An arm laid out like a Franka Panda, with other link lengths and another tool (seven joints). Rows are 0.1 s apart.
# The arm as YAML. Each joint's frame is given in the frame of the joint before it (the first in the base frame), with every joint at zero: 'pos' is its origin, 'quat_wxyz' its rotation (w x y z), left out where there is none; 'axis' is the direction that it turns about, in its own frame. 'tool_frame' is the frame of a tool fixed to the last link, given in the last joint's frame.
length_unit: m
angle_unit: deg
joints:
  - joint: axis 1
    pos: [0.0, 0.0, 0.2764]
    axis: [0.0, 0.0, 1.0]
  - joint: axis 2
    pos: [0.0, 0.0, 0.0]
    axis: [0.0, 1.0, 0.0]
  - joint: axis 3
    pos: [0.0, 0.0, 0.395]
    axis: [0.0, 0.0, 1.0]
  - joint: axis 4
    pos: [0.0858, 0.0, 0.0]
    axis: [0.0, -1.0, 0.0]
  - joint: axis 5
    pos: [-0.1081, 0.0, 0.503]
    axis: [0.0, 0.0, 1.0]
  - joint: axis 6
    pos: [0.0, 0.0, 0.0]
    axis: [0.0, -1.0, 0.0]
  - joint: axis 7
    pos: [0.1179, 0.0, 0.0]
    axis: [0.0, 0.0, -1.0]
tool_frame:
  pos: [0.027, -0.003, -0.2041]
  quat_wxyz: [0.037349, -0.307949, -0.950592, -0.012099]
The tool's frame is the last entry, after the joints.
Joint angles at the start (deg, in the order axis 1, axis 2, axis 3, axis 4, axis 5, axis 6, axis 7): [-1.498 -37.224 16.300 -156.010 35.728 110.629 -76.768]
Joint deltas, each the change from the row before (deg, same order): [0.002 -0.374 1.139 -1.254 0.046 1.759 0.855]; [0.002 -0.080 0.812 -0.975 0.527 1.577 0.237]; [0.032 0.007 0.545 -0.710 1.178 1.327 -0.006]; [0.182 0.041 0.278 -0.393 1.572 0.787 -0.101]
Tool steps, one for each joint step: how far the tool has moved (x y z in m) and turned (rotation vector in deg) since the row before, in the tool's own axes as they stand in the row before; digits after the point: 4 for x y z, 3 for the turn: [0.0021 -0.0018 0.0105 1.282 0.058 0.795]; [0.0008 -0.0017 0.0083 0.658 -0.310 0.471]; [-0.0009 -0.0005 0.0054 -0.019 -0.794 0.489]; [-0.0020 0.0020 0.0030 -0.664 -0.935 0.413]
